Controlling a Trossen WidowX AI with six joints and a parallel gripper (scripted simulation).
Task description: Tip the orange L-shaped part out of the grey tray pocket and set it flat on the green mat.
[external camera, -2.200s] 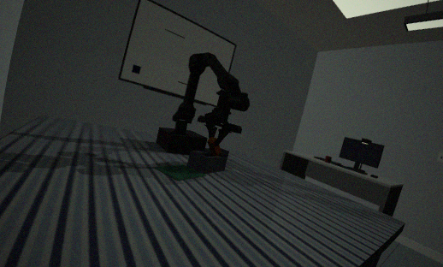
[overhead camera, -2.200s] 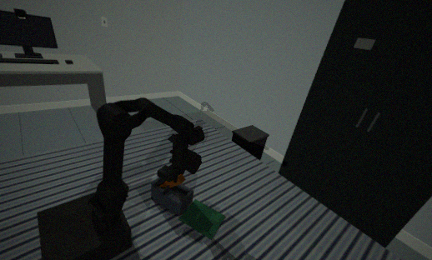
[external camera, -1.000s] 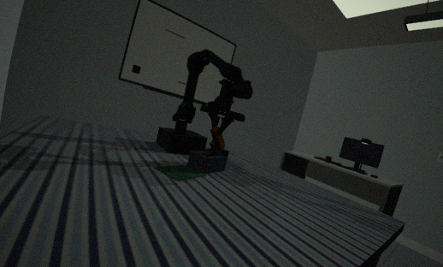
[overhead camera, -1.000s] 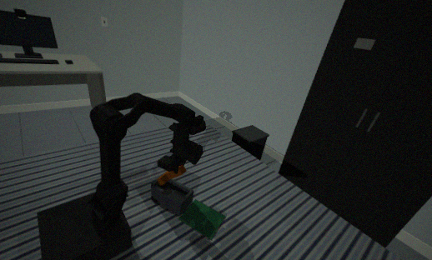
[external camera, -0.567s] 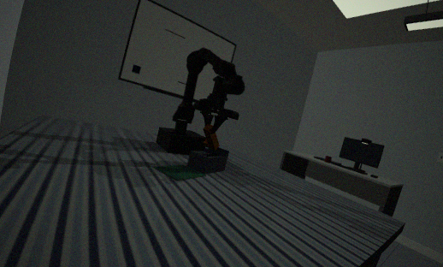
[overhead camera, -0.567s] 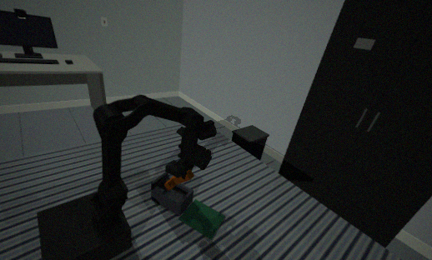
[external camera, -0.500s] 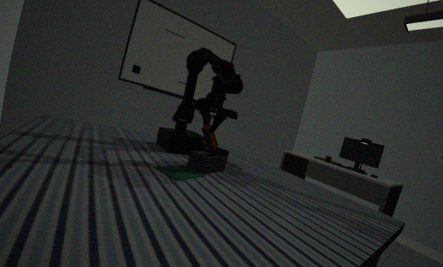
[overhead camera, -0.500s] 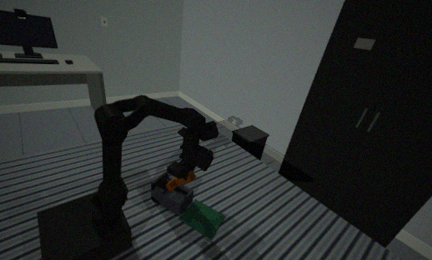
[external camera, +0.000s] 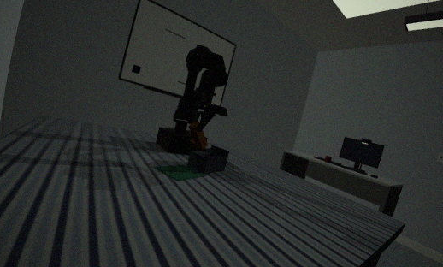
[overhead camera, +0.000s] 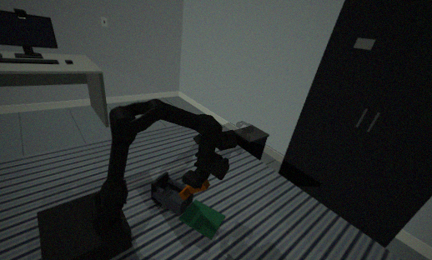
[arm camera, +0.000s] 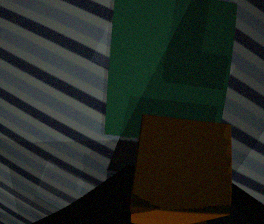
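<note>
The green mat is 10 mm ahead of my gripper tip, 30 mm to the right of it and 170 mm below it. The rest, counted from my gripper tip: orange L-shaped part (20 mm behind, 30 mm to the left, 30 mm below).
</note>
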